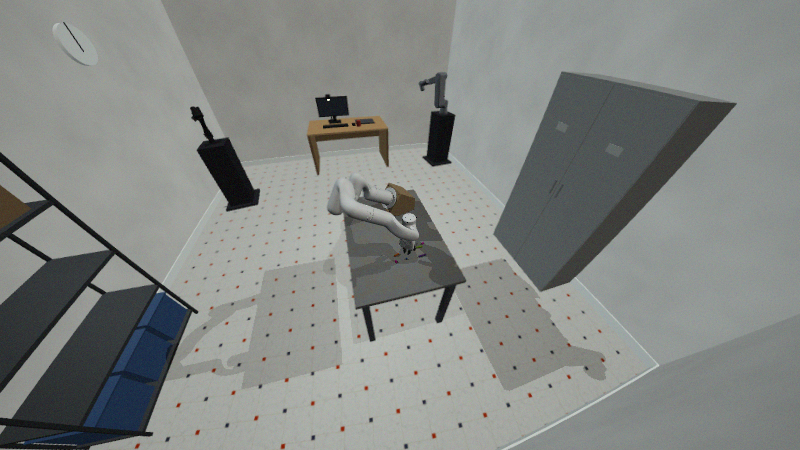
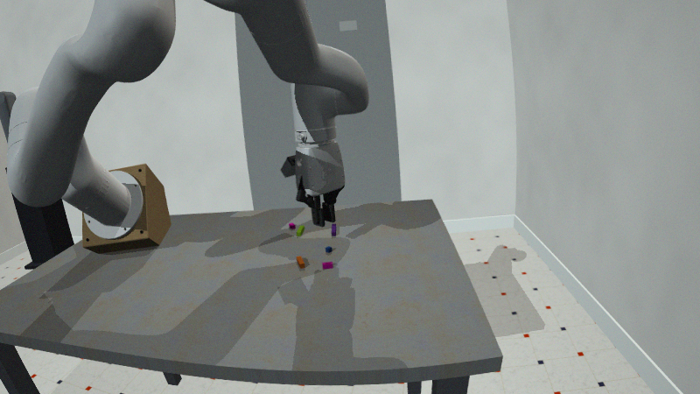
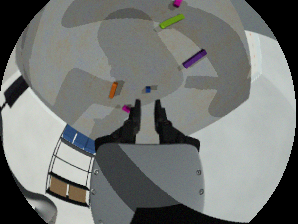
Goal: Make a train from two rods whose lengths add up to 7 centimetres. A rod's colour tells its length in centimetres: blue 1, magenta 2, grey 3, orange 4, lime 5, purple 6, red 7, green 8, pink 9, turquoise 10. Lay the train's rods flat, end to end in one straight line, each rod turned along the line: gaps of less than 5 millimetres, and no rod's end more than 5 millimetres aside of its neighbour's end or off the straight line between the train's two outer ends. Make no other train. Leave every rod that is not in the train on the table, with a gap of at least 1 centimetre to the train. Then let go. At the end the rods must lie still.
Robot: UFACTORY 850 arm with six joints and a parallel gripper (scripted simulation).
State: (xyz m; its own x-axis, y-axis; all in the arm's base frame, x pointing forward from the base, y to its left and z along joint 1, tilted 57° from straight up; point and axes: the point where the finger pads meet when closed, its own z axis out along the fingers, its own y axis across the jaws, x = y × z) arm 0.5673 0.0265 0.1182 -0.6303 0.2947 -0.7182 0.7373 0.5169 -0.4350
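Now: hand 8 cm above the blue rod. Round my hand: lime rod 14 cm to the left, 8 cm below, 7 cm behind; then orange rod 8 cm below, 6 cm behind, 5 cm to the right; then purple rod 12 cm to the left, 8 cm below, 2 cm ahead.
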